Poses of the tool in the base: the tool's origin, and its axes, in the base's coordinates. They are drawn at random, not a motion.
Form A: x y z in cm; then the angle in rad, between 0 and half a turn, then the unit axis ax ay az.
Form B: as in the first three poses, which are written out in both.
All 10 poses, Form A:
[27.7 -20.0 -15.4 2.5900 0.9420 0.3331 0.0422]
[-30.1 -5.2 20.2 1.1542 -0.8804 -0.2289 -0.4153]
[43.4 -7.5 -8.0 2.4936 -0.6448 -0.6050 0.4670]
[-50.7 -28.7 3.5 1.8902 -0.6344 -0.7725 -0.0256]
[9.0 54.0 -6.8 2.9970 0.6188 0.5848 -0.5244]
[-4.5 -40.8 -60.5 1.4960 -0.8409 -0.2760 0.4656]
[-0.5 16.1 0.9 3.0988 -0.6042 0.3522 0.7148]
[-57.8 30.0 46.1 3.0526 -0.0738 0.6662 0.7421]
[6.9 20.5 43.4 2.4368 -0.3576 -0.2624 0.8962]
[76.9 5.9 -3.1 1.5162 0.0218 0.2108 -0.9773]
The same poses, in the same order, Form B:
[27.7 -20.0 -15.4 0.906 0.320 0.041 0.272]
[-30.1 -5.2 20.2 -0.480 -0.125 -0.227 0.838]
[43.4 -7.5 -8.0 -0.611 -0.574 0.443 0.318]
[-50.7 -28.7 3.5 -0.514 -0.626 -0.021 0.586]
[9.0 54.0 -6.8 0.617 0.583 -0.523 0.072]
[-4.5 -40.8 -60.5 -0.572 -0.188 0.317 0.733]
[-0.5 16.1 0.9 -0.604 0.352 0.715 0.021]
[-57.8 30.0 46.1 -0.074 0.666 0.741 0.044]
[6.9 20.5 43.4 -0.336 -0.246 0.841 0.345]
[76.9 5.9 -3.1 0.015 0.145 -0.672 0.726]

